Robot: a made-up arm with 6 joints.
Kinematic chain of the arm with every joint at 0, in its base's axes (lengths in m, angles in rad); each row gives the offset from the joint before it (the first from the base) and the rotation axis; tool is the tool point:
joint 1: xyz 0 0 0.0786 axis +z
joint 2: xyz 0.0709 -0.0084 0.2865 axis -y
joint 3: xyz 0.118 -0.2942 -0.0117 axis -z
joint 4: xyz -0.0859 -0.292 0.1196 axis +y
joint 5: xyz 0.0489 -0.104 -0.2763 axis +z
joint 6: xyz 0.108 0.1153 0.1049 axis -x
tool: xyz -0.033 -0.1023 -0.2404
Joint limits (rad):
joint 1: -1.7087..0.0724
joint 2: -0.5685..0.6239
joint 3: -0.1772..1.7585
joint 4: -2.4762..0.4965
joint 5: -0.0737..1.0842
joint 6: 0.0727..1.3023
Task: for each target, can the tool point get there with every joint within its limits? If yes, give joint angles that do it. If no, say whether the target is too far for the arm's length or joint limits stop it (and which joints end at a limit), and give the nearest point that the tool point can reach.
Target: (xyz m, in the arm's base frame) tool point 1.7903 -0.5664 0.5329
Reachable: no: too far | nearest point 0.6793 -0.6108 0.4416 | short by 1.116 m
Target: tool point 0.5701 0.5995 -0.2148
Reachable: no: joint limits stop it (at a limit: joint 1, joint 3, joint 4, joint 5) | nearest point -0.0309 0.2596 0.1124 | short by 0.764 m
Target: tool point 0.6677 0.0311 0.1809
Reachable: no: joint limits stop it (at a limit: joint 1, joint 2, joint 3, joint 5, joint 6) | nearest point 0.6086 -0.5291 0.2216 | short by 0.565 m
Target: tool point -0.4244 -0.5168 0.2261
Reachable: yes | joints -0.5498 0.1335 1.0112 -0.1689 0.7294 0.8229
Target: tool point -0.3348 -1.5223 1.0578
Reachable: no: too far | nearest point -0.1907 -0.8673 0.7240 | short by 0.749 m
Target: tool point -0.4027 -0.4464 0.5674
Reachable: yes | joints -0.1299 0.2576 1.2965 -1.6801 0.4098 1.1926
